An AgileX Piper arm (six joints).
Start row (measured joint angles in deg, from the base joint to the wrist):
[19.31, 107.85, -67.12, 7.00, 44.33, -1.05]
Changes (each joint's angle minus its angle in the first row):
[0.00, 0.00, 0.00, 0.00, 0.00, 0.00]
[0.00, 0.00, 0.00, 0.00, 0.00, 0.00]
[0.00, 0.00, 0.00, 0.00, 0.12, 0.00]
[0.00, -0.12, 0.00, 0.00, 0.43, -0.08]
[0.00, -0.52, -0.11, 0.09, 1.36, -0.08]
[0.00, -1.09, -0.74, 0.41, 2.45, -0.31]
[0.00, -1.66, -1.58, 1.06, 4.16, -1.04]
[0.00, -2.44, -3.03, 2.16, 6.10, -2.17]
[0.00, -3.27, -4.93, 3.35, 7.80, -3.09]
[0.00, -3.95, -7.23, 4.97, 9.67, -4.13]
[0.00, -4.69, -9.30, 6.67, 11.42, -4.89]
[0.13, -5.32, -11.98, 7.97, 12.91, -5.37]
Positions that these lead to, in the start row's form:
[19.31, 107.85, -67.12, 7.00, 44.33, -1.05]
[19.31, 107.85, -67.12, 7.00, 44.33, -1.05]
[19.31, 107.85, -67.12, 7.00, 44.45, -1.05]
[19.31, 107.73, -67.12, 7.00, 44.76, -1.13]
[19.31, 107.33, -67.23, 7.09, 45.69, -1.13]
[19.31, 106.76, -67.86, 7.41, 46.78, -1.36]
[19.31, 106.19, -68.70, 8.06, 48.49, -2.09]
[19.31, 105.41, -70.15, 9.16, 50.43, -3.22]
[19.31, 104.58, -72.05, 10.35, 52.13, -4.14]
[19.31, 103.90, -74.35, 11.97, 54.00, -5.18]
[19.31, 103.16, -76.42, 13.67, 55.75, -5.94]
[19.44, 102.53, -79.10, 14.97, 57.24, -6.42]

